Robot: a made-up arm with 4 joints.
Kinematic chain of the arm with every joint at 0, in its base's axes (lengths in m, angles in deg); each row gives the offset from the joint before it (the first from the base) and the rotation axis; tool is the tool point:
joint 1: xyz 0 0 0.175 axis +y
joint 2: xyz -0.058 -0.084 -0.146 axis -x
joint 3: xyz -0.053 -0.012 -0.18 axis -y
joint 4: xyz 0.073 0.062 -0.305 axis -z
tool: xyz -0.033 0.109 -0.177
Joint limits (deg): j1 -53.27..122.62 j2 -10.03..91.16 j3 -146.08..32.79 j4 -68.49..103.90
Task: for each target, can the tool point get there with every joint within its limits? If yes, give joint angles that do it. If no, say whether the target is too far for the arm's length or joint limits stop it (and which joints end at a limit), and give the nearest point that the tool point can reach.
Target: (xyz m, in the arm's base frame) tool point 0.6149 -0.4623 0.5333
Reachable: no: joint limits stop it (at a limit: joint 1, joint 3, joint 4) | nearest point 0.4298 -0.5439 0.2374 | short by 0.358 m
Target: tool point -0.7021 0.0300 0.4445
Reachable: yes | joints 60.77 8.68 -81.24 10.95
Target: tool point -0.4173 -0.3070 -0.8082
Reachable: no: too far | nearest point -0.3298 -0.2524 -0.6021 | short by 0.230 m
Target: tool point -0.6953 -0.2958 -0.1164
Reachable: yes | joints 20.36 52.48 -73.35 19.33
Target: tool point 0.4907 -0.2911 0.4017
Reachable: no: joint limits stop it (at a limit: joint 1, joint 3, joint 4) | nearest point 0.4860 -0.5129 0.1954 | short by 0.303 m
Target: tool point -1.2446 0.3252 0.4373
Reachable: no: too far | nearest point -0.8083 0.1442 0.3453 | short by 0.481 m
